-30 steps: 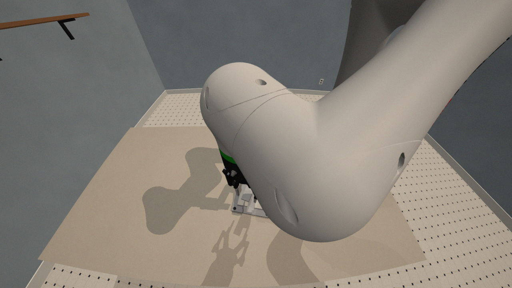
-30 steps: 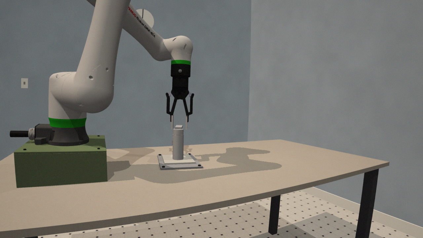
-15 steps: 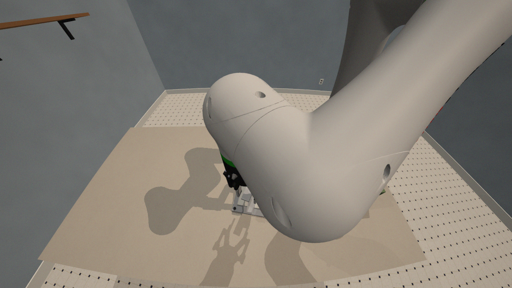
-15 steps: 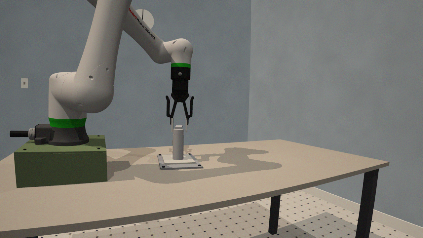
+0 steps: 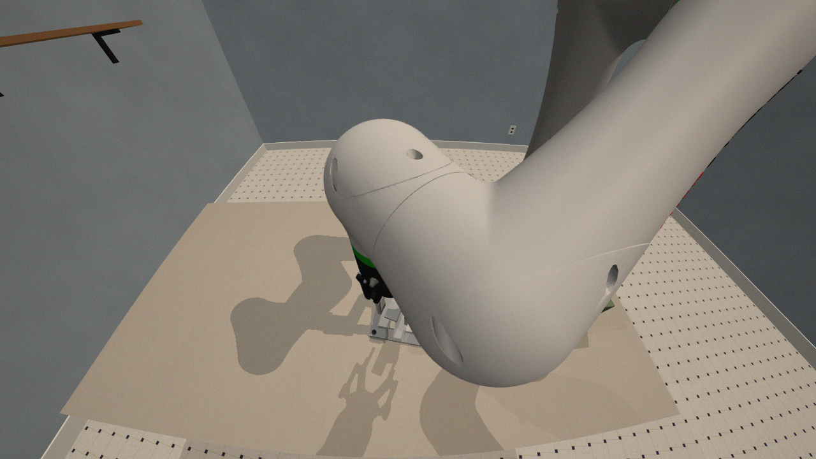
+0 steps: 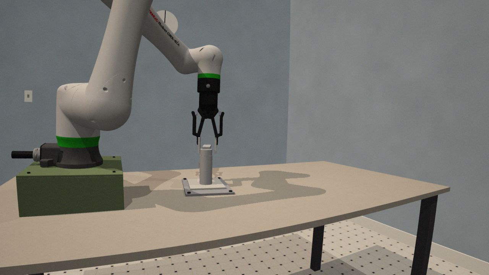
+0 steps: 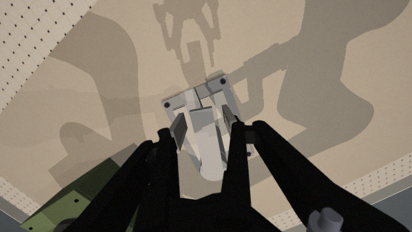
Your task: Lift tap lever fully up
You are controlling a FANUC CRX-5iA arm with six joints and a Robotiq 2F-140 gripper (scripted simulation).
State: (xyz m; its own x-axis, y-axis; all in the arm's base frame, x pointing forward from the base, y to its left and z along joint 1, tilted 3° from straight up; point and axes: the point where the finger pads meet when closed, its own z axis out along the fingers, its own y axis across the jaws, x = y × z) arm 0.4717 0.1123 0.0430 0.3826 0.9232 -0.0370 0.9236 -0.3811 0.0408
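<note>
The lever lies 30 mm to the right of my hand and 10 mm behind it. Also, from my hand: tap: 50 mm to the right, 50 mm below, 20 mm behind.
</note>
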